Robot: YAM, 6 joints.
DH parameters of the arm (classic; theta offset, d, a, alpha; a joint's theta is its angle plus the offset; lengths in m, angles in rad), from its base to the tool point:
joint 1: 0 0.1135 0.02 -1.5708
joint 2: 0 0 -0.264 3.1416
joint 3: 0.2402 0 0.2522 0
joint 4: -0.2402 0 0.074 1.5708
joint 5: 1.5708 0 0 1.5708
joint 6: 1.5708 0.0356 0 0
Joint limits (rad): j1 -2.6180..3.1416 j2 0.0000..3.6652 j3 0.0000..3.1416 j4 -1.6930..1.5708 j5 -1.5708..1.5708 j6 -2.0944..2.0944
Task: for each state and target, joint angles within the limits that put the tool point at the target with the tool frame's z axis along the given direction. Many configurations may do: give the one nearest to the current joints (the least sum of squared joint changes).
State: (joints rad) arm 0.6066 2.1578 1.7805 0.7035 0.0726 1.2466
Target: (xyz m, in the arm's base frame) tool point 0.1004 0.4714 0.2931 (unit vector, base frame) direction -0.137 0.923 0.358
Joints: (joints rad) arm 1.3352 2.0767 1.4615 1.0074 -0.3564 1.2466
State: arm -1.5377 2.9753 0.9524 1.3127 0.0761 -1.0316
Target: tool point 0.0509 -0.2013 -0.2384 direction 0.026 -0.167 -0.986
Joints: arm -1.3203 3.1798 0.9843 0.7937 0.0162 -1.0316
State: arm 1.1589 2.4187 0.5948 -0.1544 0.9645 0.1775
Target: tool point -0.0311 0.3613 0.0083 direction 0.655 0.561 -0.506
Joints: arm 1.7289 2.2904 0.8976 0.5499 0.8260 0.1775
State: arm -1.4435 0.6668 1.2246 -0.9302 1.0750 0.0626
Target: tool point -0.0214 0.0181 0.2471 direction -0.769 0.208 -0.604
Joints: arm -2.0810 0.2727 0.6917 -1.6789 0.8833 0.0626
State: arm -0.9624 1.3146 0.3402 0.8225 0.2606 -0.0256
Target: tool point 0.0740 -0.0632 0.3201 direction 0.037 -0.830 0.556
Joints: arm -0.4335 0.4813 0.2554 1.1945 0.8299 -0.0256
